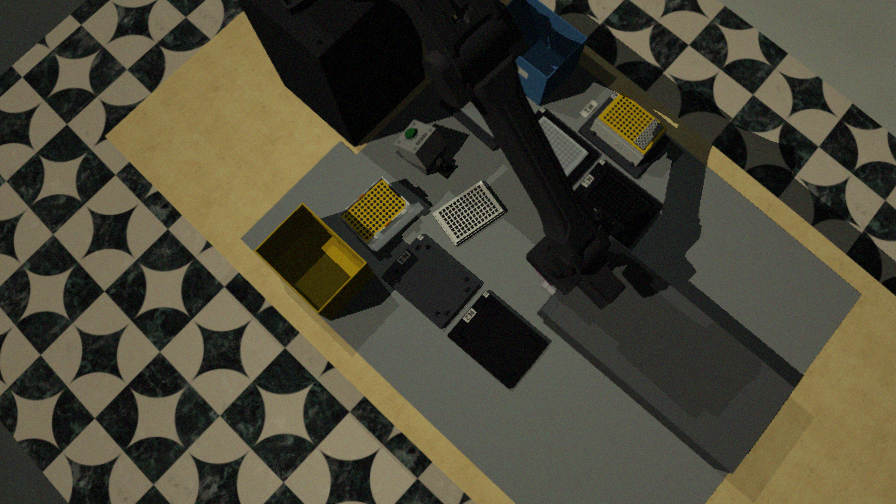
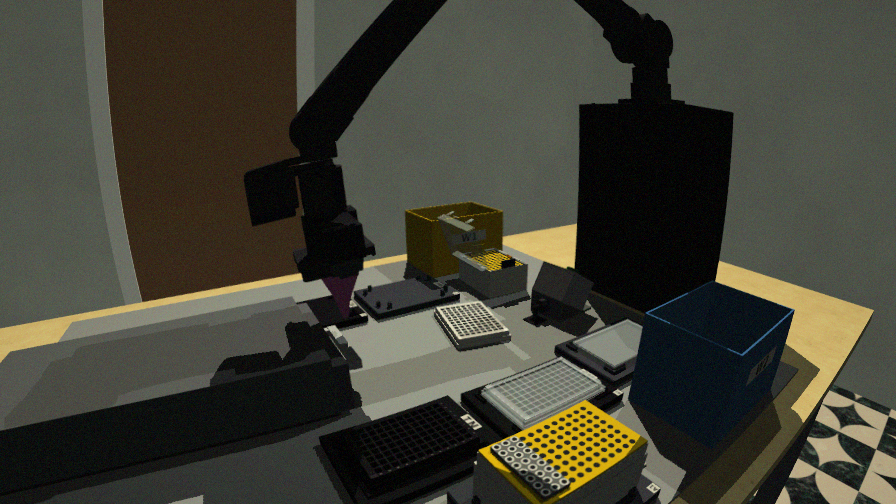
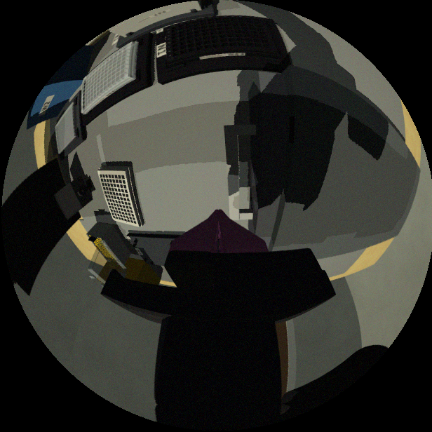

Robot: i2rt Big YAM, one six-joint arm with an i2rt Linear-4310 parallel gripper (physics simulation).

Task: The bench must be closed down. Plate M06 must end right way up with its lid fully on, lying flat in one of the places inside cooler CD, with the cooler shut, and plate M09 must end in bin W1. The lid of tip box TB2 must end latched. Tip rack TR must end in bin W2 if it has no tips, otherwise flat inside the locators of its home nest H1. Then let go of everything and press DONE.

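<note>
My gripper [image 2: 344, 313] [image 3: 218, 214] is shut and empty, near the pale handle [image 1: 548, 287] [image 3: 242, 206] of the long grey cooler [image 1: 708, 426] [image 2: 187, 404]. The cooler's top looks closed; its inside is hidden. A white plate-like piece with dark holes [image 1: 469, 211] [image 2: 474, 319] [image 3: 119, 195] lies flat on the bench. A grey tip box [image 1: 401, 228] [image 2: 498, 282] holds a yellow rack; its lid [image 2: 457, 222] is tipped up. A black gridded plate [image 1: 620, 197] [image 2: 416, 438] [image 3: 220, 37] sits in nest N1. A pale plate [image 1: 567, 147] [image 2: 541, 391] [image 3: 110, 75] sits beside it. Plate names are unreadable.
Yellow bin W1 [image 1: 294, 294] [image 2: 426, 244] and blue bin W2 [image 2: 682, 369] [image 3: 60, 97] stand apart. A yellow-topped box [image 1: 629, 122] [image 2: 563, 445] has some tips. A pinned nest [image 1: 435, 282] [image 2: 404, 297] lies beside nest N2 [image 1: 499, 338]. The green button [image 1: 410, 132] stands behind.
</note>
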